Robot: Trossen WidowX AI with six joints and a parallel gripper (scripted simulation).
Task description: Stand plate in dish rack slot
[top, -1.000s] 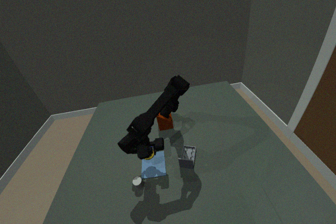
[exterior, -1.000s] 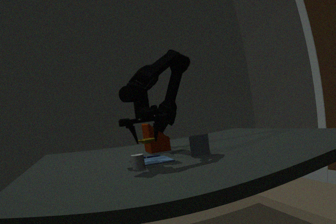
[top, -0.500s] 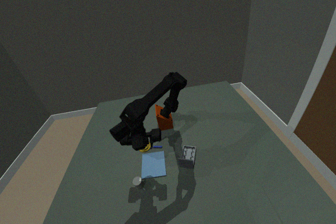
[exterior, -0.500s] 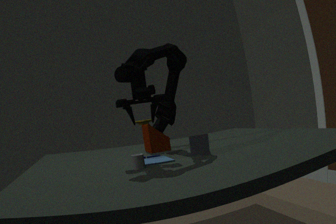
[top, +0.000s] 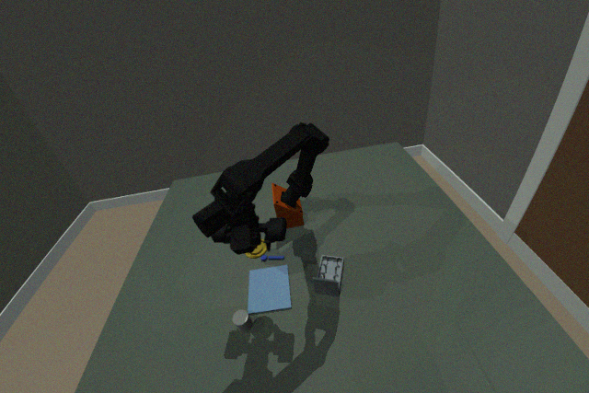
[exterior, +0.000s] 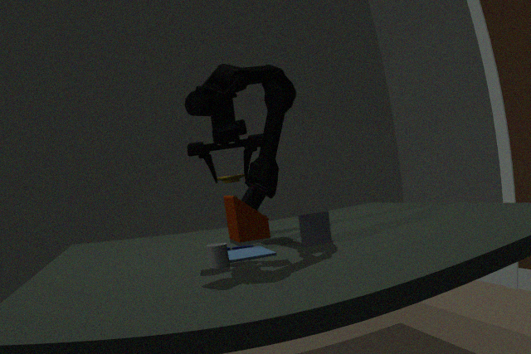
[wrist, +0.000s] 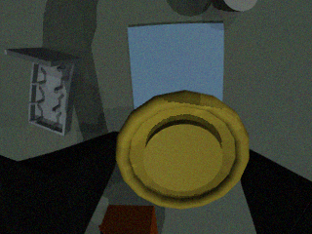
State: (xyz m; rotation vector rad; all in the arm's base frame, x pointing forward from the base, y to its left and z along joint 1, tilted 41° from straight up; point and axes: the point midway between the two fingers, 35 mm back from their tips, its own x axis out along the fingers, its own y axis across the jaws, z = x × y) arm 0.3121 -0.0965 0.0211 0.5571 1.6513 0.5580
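The dish rack is 2 cm behind my gripper tip, 19 cm to the left of it and 16 cm below it. The rest, counted from my gripper tip: blue spoon (10 cm behind, 1 cm to the right, 18 cm below); light blue mat (1 cm ahead, 18 cm below); yellow plate (1 cm above).
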